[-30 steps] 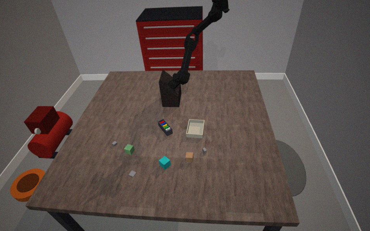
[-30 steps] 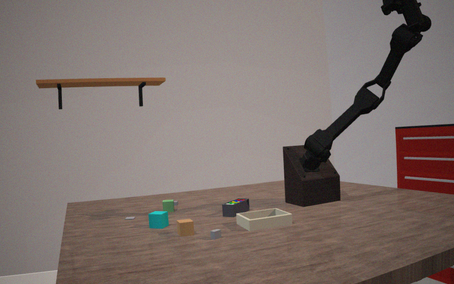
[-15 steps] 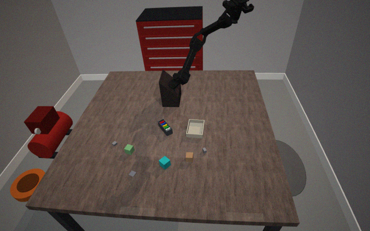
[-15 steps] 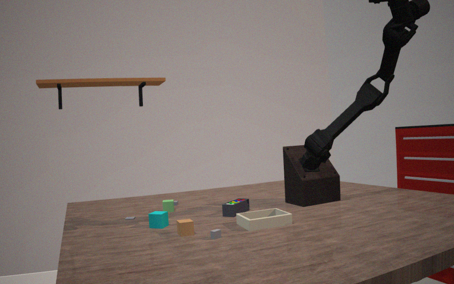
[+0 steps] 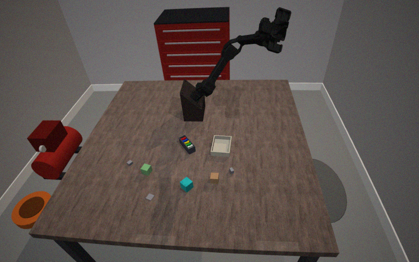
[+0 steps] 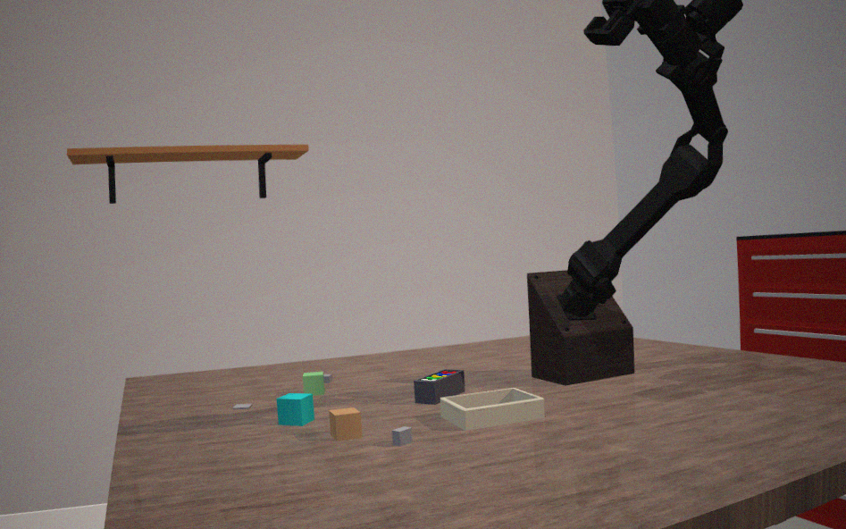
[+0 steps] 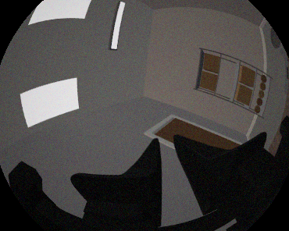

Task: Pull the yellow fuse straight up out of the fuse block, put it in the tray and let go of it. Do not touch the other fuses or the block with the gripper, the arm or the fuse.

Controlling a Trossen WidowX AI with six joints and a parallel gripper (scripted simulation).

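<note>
Now: the yellow fuse 9 cm ahead of my gripper tip, 46 cm to the right of it and 62 cm below it. Round my gripper tip: green cube (29 cm ahead, 63 cm to the right, 62 cm below); tray (8 cm ahead, 27 cm to the right, 64 cm below); teal cube (36 cm ahead, 40 cm to the right, 62 cm below).
</note>
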